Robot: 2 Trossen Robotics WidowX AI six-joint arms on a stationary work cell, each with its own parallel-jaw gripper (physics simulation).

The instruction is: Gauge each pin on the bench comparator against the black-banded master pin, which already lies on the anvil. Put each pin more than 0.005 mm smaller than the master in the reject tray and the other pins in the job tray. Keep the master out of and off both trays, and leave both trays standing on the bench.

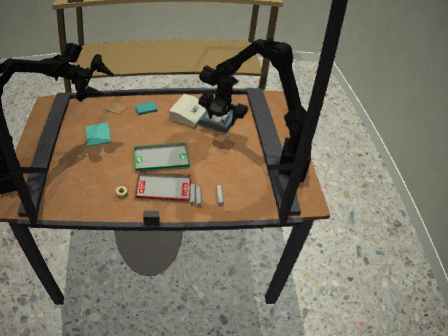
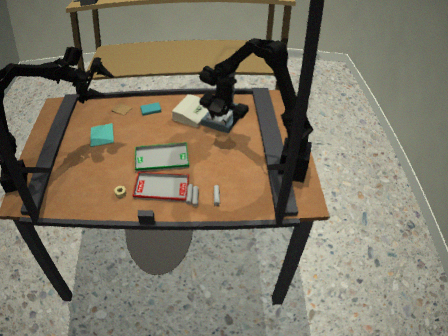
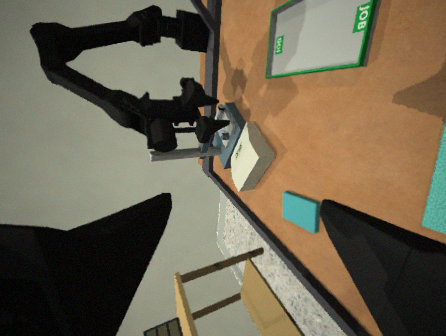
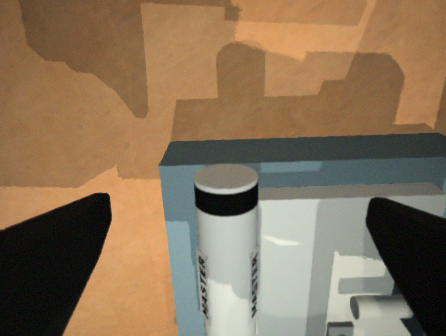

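Seen in the pictures: left gripper, fingertip midpoint: [image 1: 108,84] [image 2: 108,86] [image 3: 245,203]; right gripper, fingertip midpoint: [image 1: 221,122] [image 2: 223,122] [image 3: 223,111] [image 4: 240,207]; left arm's base at its link origin: [image 1: 6,170]; right arm's base at its link origin: [image 3: 179,29].
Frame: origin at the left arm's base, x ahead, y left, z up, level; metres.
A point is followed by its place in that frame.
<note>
The white master pin [image 4: 227,260] {x 0.899, y 0.055, z -0.007 m} with a black end band lies on the comparator's blue base [image 1: 216,126] {x 0.872, y 0.054, z -0.045 m} [image 3: 234,142] {x 0.852, y 0.143, z -0.036 m} [image 4: 300,148] {x 0.863, y 0.062, z -0.051 m}, beside a pale block. The cream readout box [image 1: 186,111] {x 0.776, y 0.152, z -0.022 m} [image 3: 250,157] {x 0.741, y 0.173, z -0.016 m} adjoins it; its reading is illegible. My right gripper [image 4: 240,207] {x 0.890, y 0.054, z -0.026 m} [image 3: 223,111] {x 0.890, y 0.054, z -0.026 m} is open just above the comparator, fingers either side of the master, apart from it. Two grey pins [image 1: 192,194] {x 0.670, y -0.257, z -0.047 m} [image 1: 199,196] {x 0.689, y -0.273, z -0.047 m} lie side by side right of the red reject tray [image 1: 164,186] {x 0.593, y -0.182, z -0.064 m} [image 2: 161,186] {x 0.589, y -0.183, z -0.063 m}; a third pin [image 1: 220,195] {x 0.757, y -0.288, z -0.047 m} [image 2: 216,195] {x 0.756, y -0.287, z -0.048 m} lies farther right. The green job tray [image 1: 161,156] {x 0.623, y -0.035, z -0.063 m} [image 3: 320,40] {x 0.602, y -0.026, z -0.064 m} stands behind, empty. My left gripper [image 1: 107,84] {x 0.460, y 0.156, z 0.173 m} [image 3: 245,203] {x 0.460, y 0.156, z 0.173 m} is open, high at the back left.
A teal block [image 1: 97,134] {x 0.397, y 0.165, z -0.061 m} [image 2: 102,135] {x 0.402, y 0.162, z -0.061 m} lies at the left and a smaller teal block [image 1: 146,108] {x 0.631, y 0.262, z -0.052 m} [image 3: 301,212] {x 0.621, y 0.273, z -0.052 m} at the back. A yellow ring [image 1: 117,192] {x 0.424, y -0.181, z -0.047 m} lies left of the reject tray. A flat brown piece [image 1: 116,108] {x 0.504, y 0.320, z -0.063 m} lies at the back left. Dark frame rails border the bench.
</note>
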